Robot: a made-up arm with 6 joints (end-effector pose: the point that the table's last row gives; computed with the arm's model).
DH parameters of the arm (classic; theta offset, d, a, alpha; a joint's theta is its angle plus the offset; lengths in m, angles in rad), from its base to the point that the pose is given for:
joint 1: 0 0.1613 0 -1.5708
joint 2: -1.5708 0 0.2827 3.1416
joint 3: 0 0 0 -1.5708
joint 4: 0 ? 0 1.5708
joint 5: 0 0.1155 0 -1.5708
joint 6: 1.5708 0 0 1.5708
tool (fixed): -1.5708 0 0 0
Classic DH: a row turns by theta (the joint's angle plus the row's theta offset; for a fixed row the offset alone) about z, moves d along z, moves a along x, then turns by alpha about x.
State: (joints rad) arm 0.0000 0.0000 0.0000 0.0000 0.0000 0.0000
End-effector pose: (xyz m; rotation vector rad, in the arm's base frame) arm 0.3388 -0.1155 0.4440 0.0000 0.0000 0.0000
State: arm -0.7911 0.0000 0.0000 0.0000 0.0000 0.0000
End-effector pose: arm 0.1561 -0.3221 0.4440 0.0000 0.0000 -0.7911
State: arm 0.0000 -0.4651 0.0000 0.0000 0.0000 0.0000
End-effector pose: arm 0.1760 -0.1155 0.5659 0.0000 -0.4651 0.0000
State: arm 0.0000 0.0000 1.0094 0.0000 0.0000 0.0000
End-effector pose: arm 0.1804 -0.1155 0.7308 0.0000 -1.0094 0.0000
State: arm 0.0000 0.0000 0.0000 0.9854 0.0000 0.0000
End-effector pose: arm 0.3388 -0.0638 0.5403 -0.9854 0.0000 0.0000
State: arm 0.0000 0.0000 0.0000 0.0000 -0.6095 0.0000
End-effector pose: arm 0.3388 -0.1155 0.4440 0.0000 0.6095 0.0000
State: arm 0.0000 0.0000 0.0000 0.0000 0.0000 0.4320
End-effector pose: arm 0.3388 -0.1155 0.4440 -0.4320 0.0000 0.0000
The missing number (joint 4, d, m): -0.3388
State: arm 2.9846 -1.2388 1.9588 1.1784 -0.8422 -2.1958
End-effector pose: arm 0.5991 -0.0501 0.1279 -2.0281 -0.8119 0.0832
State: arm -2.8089 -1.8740 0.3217 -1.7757 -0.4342 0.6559
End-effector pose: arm 0.3633 0.1007 0.4178 -1.5718 -0.3955 -0.7952
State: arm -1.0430 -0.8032 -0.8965 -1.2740 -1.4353 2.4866
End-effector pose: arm 0.0331 -0.1238 0.2161 -0.9044 0.1060 0.5176
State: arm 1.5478 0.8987 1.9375 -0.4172 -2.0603 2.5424
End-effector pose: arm 0.1155 0.4309 0.6056 1.5343 1.7235 -1.5536
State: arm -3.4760 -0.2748 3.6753 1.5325 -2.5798 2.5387
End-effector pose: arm 0.2161 -0.0704 0.1086 0.3781 -0.8552 1.7654
